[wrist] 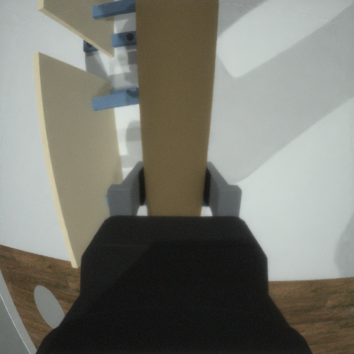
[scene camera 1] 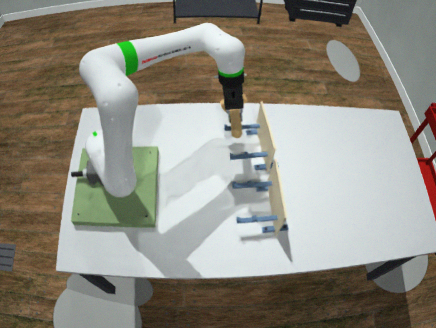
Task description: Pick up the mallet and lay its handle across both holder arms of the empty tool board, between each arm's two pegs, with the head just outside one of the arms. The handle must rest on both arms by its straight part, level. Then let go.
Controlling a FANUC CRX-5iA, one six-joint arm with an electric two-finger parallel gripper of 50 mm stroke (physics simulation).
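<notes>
The wooden mallet (scene camera 1: 236, 129) (wrist: 177, 100) is in my gripper (scene camera 1: 235, 115) (wrist: 174, 174), which is shut on its handle. The handle points toward the near side; part of the head shows behind the gripper in the scene view. The mallet is held in the air at the far tool board (scene camera 1: 267, 137) (wrist: 80, 150), its handle roughly along the board. That board's blue far arm (scene camera 1: 242, 127) is partly behind the handle in the scene view. Its near arm (scene camera 1: 248, 155) (wrist: 115, 99) is partly covered by the handle in the wrist view. Exact height above the arms is unclear.
A second tool board (scene camera 1: 278, 200) (wrist: 80, 21) stands nearer, with two blue arms, one (scene camera 1: 251, 185) (wrist: 114, 9) beside the far board and one (scene camera 1: 256, 219) at its near end; neither bears a tool. The green base plate (scene camera 1: 140, 212) is at the left.
</notes>
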